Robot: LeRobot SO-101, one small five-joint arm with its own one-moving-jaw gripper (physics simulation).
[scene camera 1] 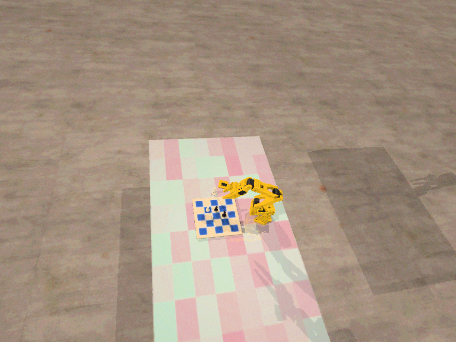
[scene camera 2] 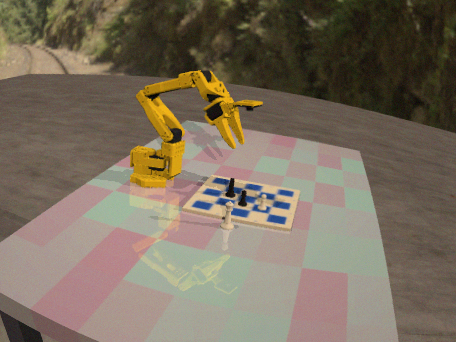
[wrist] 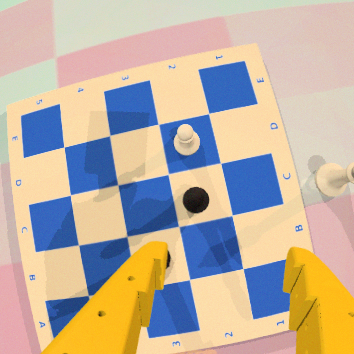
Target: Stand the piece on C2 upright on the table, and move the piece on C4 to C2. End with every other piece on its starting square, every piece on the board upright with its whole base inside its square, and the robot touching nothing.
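Places are measured from the arm's base along level axes (x ahead, y left, z up), in millimetres.
Where they show: hand, its tool point: [scene camera 1: 223, 197] [scene camera 2: 241, 142] [wrist: 165, 259]; arm's base, origin of its link: [scene camera 1: 257, 215] [scene camera 2: 159, 181].
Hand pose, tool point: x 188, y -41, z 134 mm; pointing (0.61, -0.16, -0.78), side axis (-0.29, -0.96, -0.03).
Things, the pixels of their top centre, and the offset from my tool point. Level surfaces: height alone.
- tall white piece, centre of its top: [scene camera 2: 229, 201] [scene camera 1: 215, 187] 81 mm down, 12 mm ahead, 114 mm right
- short black piece, centre of its top: [wrist: 195, 197] [scene camera 2: 244, 190] [scene camera 1: 216, 206] 96 mm down, 19 mm ahead, 11 mm right
- white pawn, centre of its top: [wrist: 184, 129] [scene camera 2: 264, 194] [scene camera 1: 208, 206] 96 mm down, 61 mm ahead, 13 mm right
- taller black piece, centre of its top: [wrist: 146, 268] [scene camera 2: 232, 178] [scene camera 1: 224, 211] 88 mm down, 15 mm back, 24 mm left
- green table, height of its surface: 134 mm down
A tall white piece [scene camera 1: 215, 192] [scene camera 2: 227, 216] [wrist: 331, 180] stands upright on the table, off the board beside C1. A short black piece [scene camera 1: 216, 208] [scene camera 2: 243, 198] [wrist: 195, 200] stands upright on C2, its base inside the square. A white pawn [scene camera 1: 208, 210] [scene camera 2: 263, 202] [wrist: 186, 140] stands upright on D2. A taller black piece [scene camera 1: 224, 214] [scene camera 2: 231, 188] [wrist: 168, 259] stands on B3, mostly hidden behind a jaw in the wrist view. C4 shows no piece. My gripper [scene camera 2: 238, 145] [wrist: 227, 248] is open and empty, high above the board, touching no piece.
The blue and cream board [scene camera 1: 198, 236] [scene camera 2: 287, 229] [wrist: 254, 52] lies flat on the pink and green table [scene camera 1: 170, 320] [scene camera 2: 320, 310]. The yellow arm [scene camera 1: 250, 183] [scene camera 2: 160, 115] reaches out from its base at the board's side. Its shadows fall across the squares.
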